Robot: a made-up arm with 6 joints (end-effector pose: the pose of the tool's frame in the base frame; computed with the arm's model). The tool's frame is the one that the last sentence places.
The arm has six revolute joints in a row. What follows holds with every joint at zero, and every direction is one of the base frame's. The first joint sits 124 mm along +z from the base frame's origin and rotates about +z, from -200 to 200 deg. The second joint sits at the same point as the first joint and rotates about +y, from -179.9 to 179.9 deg. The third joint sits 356 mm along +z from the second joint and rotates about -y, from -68 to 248 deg. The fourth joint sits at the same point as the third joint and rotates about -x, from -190 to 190 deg. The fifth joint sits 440 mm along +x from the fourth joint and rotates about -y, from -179.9 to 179.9 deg. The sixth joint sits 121 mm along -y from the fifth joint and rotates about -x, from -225 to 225 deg. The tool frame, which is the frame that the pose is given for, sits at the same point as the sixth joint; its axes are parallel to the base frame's.
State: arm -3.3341 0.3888 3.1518 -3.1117 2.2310 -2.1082
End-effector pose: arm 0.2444 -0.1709 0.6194 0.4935 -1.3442 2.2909
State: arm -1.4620 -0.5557 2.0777 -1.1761 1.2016 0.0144
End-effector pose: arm -0.1025 0.5097 0.7381 -0.6502 -2.6660 1.3975
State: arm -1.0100 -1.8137 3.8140 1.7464 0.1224 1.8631
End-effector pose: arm 0.0583 -0.0530 -0.1354 2.6891 -1.0191 -1.1352
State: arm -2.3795 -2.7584 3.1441 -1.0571 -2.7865 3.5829
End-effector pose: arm -0.2119 -0.1201 -0.4675 -1.3366 -0.4675 0.2369
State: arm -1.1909 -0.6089 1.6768 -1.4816 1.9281 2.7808
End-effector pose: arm -0.1587 0.3685 0.8273 0.7931 -1.3434 -2.3811
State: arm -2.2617 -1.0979 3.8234 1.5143 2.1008 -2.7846
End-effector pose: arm 0.0632 0.0872 -0.1192 2.2142 -0.9251 0.3894
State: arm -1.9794 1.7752 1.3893 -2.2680 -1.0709 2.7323
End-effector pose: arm -0.2153 -0.6928 -0.1998 -0.5966 -0.0406 -1.2266
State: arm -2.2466 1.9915 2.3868 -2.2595 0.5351 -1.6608
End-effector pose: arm -0.4198 -0.6465 0.0618 -0.6749 2.6159 -1.2239
